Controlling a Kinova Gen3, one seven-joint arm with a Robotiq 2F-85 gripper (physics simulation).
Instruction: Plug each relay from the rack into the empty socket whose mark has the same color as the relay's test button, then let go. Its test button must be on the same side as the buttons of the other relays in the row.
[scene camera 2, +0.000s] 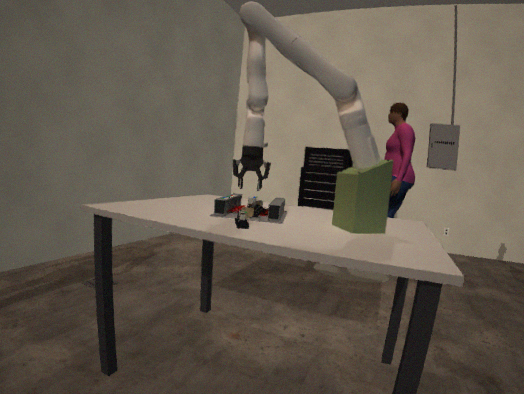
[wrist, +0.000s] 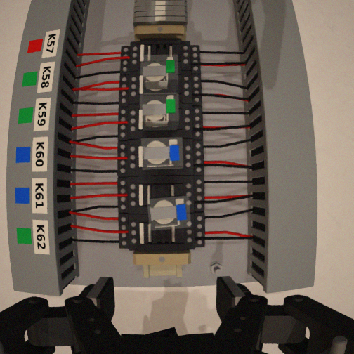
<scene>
gripper: scene camera 2; wrist
same spot on gripper: (wrist: 243, 315) = (scene camera 2: 259, 170)
</scene>
